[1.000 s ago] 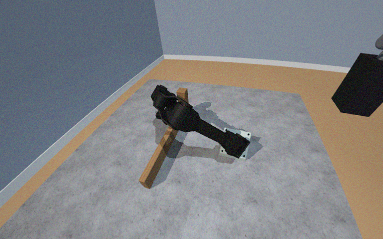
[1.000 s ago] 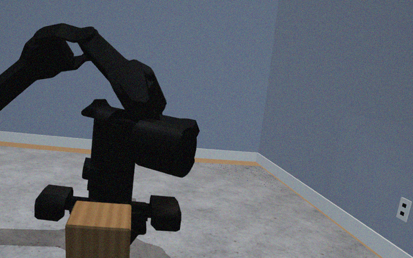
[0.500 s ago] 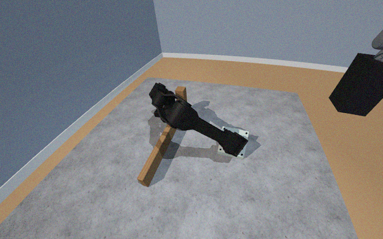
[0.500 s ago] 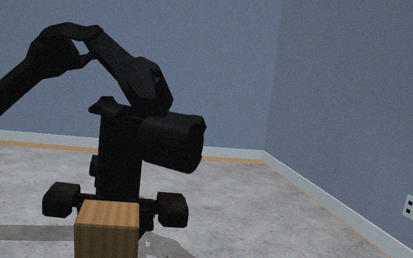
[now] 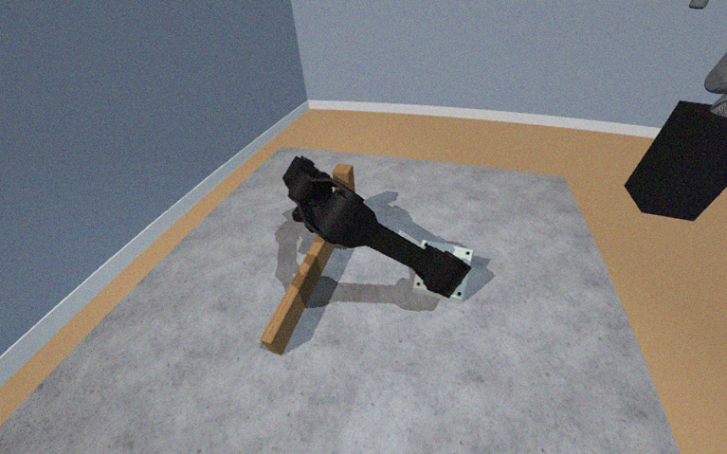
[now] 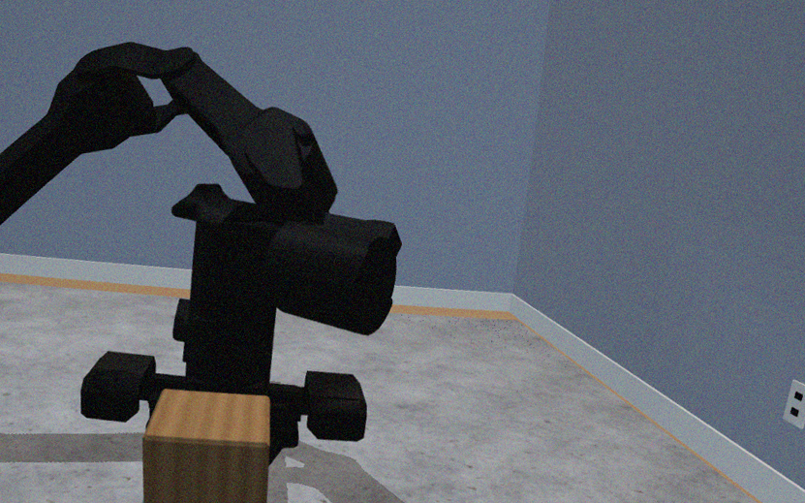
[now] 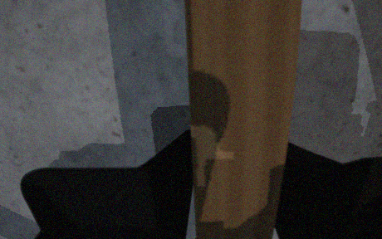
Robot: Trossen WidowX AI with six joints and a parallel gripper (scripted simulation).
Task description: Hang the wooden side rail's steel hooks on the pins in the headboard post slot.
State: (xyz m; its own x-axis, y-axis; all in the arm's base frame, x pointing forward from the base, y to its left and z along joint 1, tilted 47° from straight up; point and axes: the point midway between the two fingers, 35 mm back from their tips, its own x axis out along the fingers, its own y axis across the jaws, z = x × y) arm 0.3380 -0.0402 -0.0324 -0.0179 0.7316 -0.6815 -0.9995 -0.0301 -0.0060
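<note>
My gripper tip is now 10 mm short of the wooden headboard post, 150 mm to the left of it and 50 mm below it.
</note>
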